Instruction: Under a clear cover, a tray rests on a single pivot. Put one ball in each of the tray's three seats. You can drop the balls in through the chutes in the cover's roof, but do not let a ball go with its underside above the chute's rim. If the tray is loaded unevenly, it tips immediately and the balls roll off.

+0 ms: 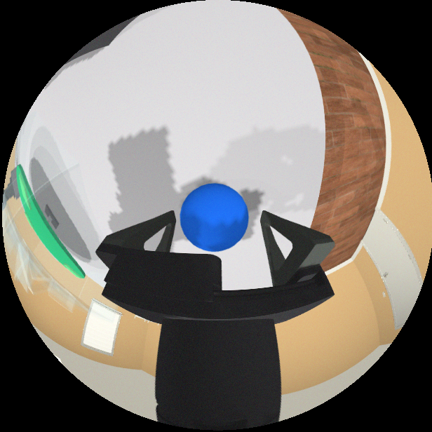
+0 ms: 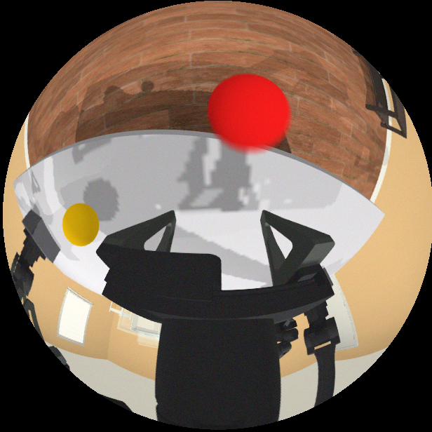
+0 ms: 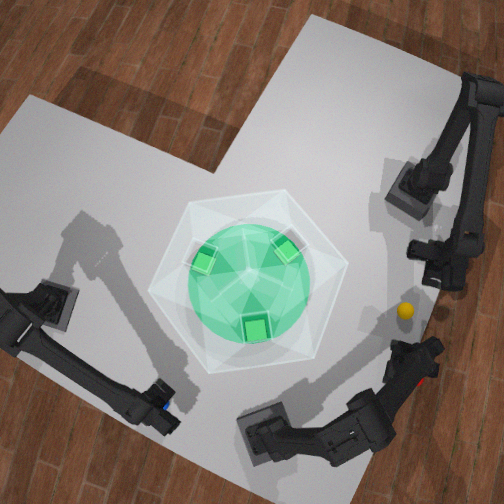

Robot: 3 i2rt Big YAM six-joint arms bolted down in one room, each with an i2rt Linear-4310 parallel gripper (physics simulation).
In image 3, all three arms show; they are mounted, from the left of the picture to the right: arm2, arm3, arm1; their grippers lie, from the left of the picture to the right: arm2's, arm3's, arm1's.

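A green tray stands under the clear cover; its three bright seats show no balls. The blue ball is between arm2's open fingers, with gaps beside it, over the table. Arm3's gripper is open, with no ball between its fingertips. The red ball appears blurred, outside the fingers and across the table-edge line; its height is unclear. The yellow ball is on the table's right side. Arm1's gripper is seen from above, fingers unclear.
The white table has a notch at the top and brick-patterned floor around it. Arm1's base stands at the right, arm2's base at the left and arm3's base at the bottom. The cover's roof has square chutes.
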